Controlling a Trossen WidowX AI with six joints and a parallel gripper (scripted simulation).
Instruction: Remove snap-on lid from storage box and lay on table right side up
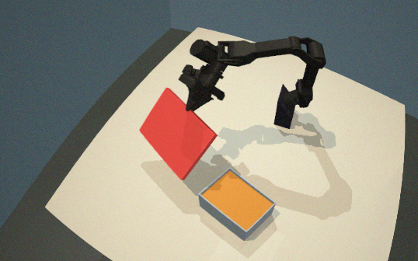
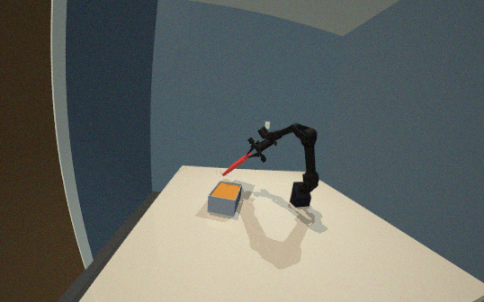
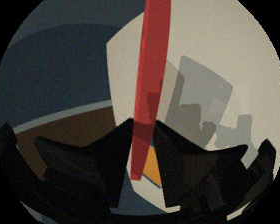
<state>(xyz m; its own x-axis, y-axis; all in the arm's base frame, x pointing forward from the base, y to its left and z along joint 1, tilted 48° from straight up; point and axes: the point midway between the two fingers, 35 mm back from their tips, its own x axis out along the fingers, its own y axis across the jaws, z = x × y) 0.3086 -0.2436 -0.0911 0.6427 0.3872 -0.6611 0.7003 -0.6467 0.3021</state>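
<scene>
Right now my gripper tip is 60 mm short of the red lid, 50 mm above it and 30 mm to the left of it. Also, from my gripper tip: storage box: 240 mm to the left, 180 mm below, 140 mm ahead.
</scene>
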